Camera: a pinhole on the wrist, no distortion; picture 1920 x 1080 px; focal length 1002.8 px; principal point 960.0 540.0 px. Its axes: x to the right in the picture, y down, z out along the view. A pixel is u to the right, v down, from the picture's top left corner.
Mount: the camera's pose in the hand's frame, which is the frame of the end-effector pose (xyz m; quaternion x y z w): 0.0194 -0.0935 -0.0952 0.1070 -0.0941 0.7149 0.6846
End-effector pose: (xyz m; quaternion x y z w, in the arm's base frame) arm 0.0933 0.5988 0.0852 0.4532 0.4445 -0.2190 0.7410
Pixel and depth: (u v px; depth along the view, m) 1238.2 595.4 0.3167
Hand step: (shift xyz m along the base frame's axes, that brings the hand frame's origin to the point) 0.0385 -0.2508 -0.0071
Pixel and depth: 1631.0 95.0 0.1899
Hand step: 0.0931 -0.1079 -0.0749
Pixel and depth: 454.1 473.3 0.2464
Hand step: -0.1320 -0.2269 -0.1535
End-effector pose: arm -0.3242 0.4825 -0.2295 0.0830 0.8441 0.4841 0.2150
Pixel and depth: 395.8 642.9 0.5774
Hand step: 0.2134 -0.0118 -0.6439
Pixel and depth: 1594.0 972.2 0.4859
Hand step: 0.3703 0.3218 -0.1012
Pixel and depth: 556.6 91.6 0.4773
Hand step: -0.0620 0.1188 -0.5484
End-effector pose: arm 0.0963 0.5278 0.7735 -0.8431 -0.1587 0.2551 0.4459
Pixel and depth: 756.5 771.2 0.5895
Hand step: -0.3456 0.4556 0.1377
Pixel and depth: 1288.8 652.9 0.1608
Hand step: -0.0434 0.1004 0.0382
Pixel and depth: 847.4 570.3 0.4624
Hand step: -0.1866 0.3845 0.0650
